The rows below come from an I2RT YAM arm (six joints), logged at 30 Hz.
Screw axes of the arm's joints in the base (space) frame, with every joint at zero. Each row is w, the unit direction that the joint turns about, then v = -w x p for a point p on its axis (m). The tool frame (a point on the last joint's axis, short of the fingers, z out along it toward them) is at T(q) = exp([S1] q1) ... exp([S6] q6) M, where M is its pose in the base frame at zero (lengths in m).
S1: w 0 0 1 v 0 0 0
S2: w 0 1 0 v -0.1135 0 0.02
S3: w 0 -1 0 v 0.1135 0 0.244
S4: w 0 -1 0 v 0.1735 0 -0.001
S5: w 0 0 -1 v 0 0.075 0
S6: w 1 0 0 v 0 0.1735 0
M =
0 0 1 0.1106
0 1 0 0
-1 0 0 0.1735
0 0 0 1
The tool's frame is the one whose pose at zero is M.
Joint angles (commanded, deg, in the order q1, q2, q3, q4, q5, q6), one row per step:
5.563 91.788 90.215 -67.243 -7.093 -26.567
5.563 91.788 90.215 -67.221 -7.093 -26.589
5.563 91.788 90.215 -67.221 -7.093 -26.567
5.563 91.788 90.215 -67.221 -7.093 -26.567
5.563 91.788 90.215 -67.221 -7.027 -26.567
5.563 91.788 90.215 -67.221 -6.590 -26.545
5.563 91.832 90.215 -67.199 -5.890 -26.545
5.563 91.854 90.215 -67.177 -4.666 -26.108
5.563 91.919 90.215 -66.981 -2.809 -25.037
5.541 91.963 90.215 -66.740 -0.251 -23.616
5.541 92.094 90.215 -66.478 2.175 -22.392
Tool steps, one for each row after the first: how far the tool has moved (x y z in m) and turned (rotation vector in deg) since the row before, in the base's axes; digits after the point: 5 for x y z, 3 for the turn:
0.00004 0.00000 0.00002 -0.005 -0.025 0.020
0.00000 0.00000 0.00000 0.008 0.003 -0.020
0.00000 0.00000 0.00000 0.000 0.000 0.000
0.00001 -0.00004 0.00000 -0.061 -0.006 -0.024
0.00004 -0.00027 -0.00003 -0.398 -0.036 -0.178
0.00026 -0.00041 -0.00026 -0.652 -0.041 -0.253
0.00022 -0.00074 -0.00016 -0.983 -0.055 -0.848
0.00073 -0.00109 -0.00027 -1.331 -0.191 -1.669
0.00077 -0.00164 -0.00010 -1.839 -0.338 -2.278
0.00109 -0.00141 -0.00047 -1.783 -0.325 -2.030

